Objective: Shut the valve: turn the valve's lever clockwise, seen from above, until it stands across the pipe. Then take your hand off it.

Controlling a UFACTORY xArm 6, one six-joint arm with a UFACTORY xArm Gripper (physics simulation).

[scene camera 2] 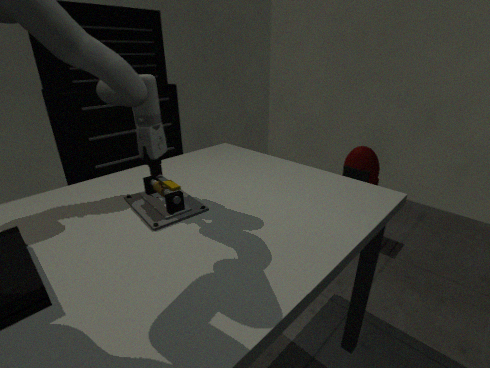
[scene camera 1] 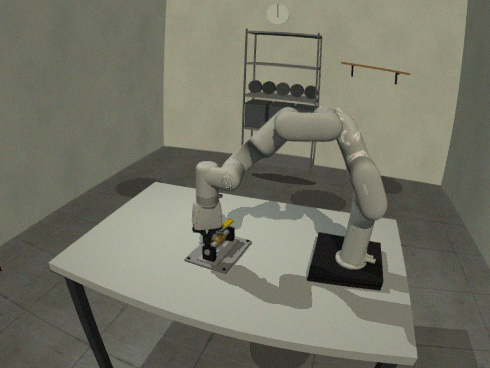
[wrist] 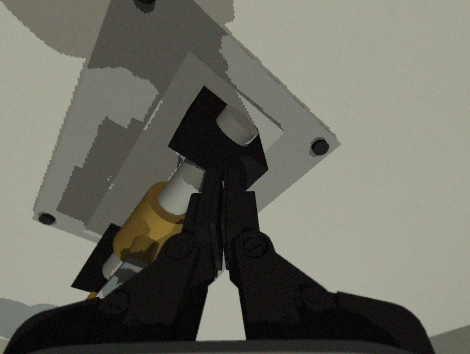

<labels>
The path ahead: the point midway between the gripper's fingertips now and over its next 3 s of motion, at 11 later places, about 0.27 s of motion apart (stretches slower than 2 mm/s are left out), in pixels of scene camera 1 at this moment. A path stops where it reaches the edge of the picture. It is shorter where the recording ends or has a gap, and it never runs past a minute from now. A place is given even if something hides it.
My gripper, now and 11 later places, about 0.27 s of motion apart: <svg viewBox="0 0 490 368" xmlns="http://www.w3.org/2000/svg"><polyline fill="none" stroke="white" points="207,244 207,234 207,232 208,215 209,214 209,216 210,223 209,222 211,221 217,221 219,221 220,221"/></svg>
</labels>
